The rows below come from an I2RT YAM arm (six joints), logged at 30 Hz.
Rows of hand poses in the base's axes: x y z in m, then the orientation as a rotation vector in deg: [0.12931, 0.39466, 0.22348, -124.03, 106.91, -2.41]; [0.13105, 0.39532, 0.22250, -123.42, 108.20, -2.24]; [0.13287, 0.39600, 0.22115, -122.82, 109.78, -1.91]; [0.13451, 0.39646, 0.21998, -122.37, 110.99, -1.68]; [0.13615, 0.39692, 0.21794, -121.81, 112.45, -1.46]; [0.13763, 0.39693, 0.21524, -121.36, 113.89, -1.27]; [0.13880, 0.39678, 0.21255, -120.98, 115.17, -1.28]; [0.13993, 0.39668, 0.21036, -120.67, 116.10, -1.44]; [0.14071, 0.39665, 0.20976, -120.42, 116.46, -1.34]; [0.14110, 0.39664, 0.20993, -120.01, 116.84, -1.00]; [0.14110, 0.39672, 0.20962, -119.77, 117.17, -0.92]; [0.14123, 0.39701, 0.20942, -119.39, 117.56, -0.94]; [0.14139, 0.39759, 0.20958, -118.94, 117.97, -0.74]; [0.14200, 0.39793, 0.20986, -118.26, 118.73, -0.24]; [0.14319, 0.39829, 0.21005, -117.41, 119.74, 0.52]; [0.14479, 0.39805, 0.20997, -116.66, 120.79, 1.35]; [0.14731, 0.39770, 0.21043, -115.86, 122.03, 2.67]
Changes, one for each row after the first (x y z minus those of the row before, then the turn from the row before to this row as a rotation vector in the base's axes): [0.00174, 0.00066, -0.00098, -0.11, 0.43, -0.93]; [0.00182, 0.00068, -0.00135, -0.18, 0.67, -1.06]; [0.00164, 0.00046, -0.00117, -0.17, 0.51, -0.80]; [0.00164, 0.00046, -0.00204, -0.23, 0.59, -0.98]; [0.00148, 0.00001, -0.00270, -0.30, 0.62, -0.91]; [0.00117, -0.00015, -0.00269, -0.37, 0.48, -0.81]; [0.00113, -0.00010, -0.00219, -0.33, 0.26, -0.61]; [0.00078, -0.00003, -0.00060, 0.02, 0.12, -0.29]; [0.00039, -0.00001, 0.00017, 0.21, 0.17, -0.35]; [0.00000, 0.00008, -0.00031, 0.02, 0.10, -0.27]; [0.00013, 0.00029, -0.00020, 0.02, 0.02, -0.37]; [0.00016, 0.00058, 0.00016, 0.15, 0.10, -0.40]; [0.00061, 0.00034, 0.00028, 0.25, 0.33, -0.65]; [0.00119, 0.00036, 0.00019, 0.35, 0.52, -0.83]; [0.00160, -0.00024, -0.00008, 0.30, 0.62, -0.80]; [0.00252, -0.00035, 0.00046, 0.46, 0.95, -0.87]
